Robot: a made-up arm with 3 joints. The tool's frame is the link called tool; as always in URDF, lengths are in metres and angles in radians. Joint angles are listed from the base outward. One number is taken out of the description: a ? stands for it. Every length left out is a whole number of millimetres.
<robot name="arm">
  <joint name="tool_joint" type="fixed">
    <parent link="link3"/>
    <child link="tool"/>
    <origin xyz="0.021 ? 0" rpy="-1.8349 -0.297 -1.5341"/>
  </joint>
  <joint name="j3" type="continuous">
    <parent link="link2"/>
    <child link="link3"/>
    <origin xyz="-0.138 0.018 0" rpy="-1.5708 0 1.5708"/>
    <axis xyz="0 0 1"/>
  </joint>
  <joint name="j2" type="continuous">
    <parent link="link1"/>
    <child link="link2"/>
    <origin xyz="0.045 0.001 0" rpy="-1.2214 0.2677 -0.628"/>
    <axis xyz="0 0 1"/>
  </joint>
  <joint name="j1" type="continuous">
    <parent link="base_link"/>
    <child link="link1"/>
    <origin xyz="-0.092 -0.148 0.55" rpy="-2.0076 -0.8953 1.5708"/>
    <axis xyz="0 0 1"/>
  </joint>
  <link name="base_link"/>
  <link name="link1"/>
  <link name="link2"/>
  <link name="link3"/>
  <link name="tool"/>
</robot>
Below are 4 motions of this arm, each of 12 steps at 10 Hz.
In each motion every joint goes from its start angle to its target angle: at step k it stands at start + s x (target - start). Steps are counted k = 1, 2, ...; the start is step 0. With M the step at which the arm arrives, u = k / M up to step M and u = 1 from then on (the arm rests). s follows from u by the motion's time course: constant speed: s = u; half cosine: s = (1 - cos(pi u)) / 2; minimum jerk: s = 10 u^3 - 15 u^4 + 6 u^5.
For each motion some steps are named. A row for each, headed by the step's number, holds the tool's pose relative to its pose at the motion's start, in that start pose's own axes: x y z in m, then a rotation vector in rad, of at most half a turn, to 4 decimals.
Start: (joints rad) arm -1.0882 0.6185 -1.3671
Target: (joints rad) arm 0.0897 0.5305 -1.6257
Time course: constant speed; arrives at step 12
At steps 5, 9, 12:
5: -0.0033 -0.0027 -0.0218 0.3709 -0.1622 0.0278
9: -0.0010 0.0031 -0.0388 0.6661 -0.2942 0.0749
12: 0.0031 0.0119 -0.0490 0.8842 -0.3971 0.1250

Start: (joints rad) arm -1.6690 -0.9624 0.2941
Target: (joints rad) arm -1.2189 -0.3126 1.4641
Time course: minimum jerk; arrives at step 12
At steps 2, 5, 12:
2: -0.0021 -0.0026 -0.0026 0.0310 -0.0179 -0.0265
5: -0.0282 -0.0238 -0.0263 0.2621 -0.1839 -0.3076
12: -0.1218 -0.0324 -0.0682 0.4299 -0.5837 -1.0999

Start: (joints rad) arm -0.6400 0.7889 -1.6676
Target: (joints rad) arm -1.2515 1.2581 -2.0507
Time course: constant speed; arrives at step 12
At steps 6, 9, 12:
6: 0.0277 0.0203 -0.0129 -0.2560 0.3580 0.2154
9: 0.0372 0.0293 -0.0263 -0.3722 0.5504 0.3202
12: 0.0428 0.0367 -0.0431 -0.4792 0.7496 0.4243

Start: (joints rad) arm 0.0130 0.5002 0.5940
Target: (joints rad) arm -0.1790 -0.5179 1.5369
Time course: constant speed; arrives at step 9
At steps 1, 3, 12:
1: 0.0052 0.0072 0.0187 -0.0534 -0.1307 0.0553
3: 0.0103 0.0277 0.0535 -0.1294 -0.3927 0.1957
12: -0.0191 0.1084 0.1236 -0.0869 -1.1073 0.8160

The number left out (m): -0.052
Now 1 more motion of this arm.
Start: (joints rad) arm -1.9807 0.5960 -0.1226
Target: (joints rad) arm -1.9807 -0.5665 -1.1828
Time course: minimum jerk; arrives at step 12
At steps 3, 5, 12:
3: -0.0009 0.0012 0.0111 -0.1461 0.0719 0.0019
5: -0.0058 0.0057 0.0354 -0.4795 0.2524 -0.0436
12: -0.0397 0.0298 0.0948 -1.2201 0.7651 -0.5192

